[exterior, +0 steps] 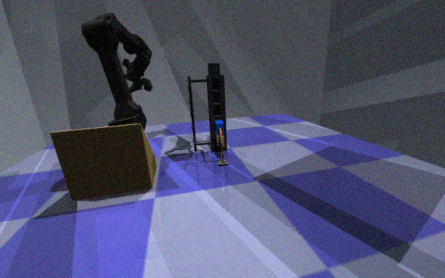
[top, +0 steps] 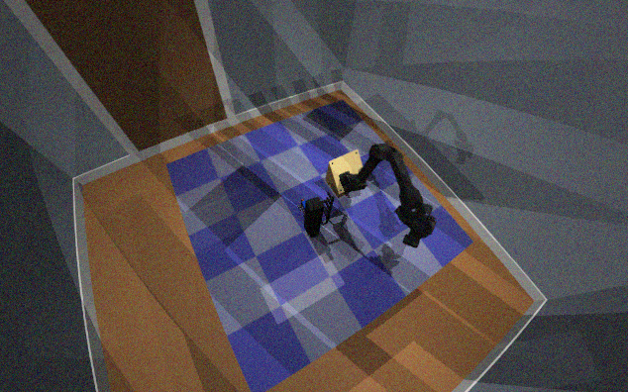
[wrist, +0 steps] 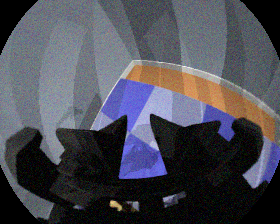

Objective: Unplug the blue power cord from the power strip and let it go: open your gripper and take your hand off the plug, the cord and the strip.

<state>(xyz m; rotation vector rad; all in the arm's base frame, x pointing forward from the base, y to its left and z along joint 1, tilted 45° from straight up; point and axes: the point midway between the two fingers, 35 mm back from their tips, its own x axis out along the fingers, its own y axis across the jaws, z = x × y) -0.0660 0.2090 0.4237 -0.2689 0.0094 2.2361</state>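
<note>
Now: the blue plug 390 mm to the right of my gripper tip, 360 mm ahead of it and 100 mm below it.
</note>
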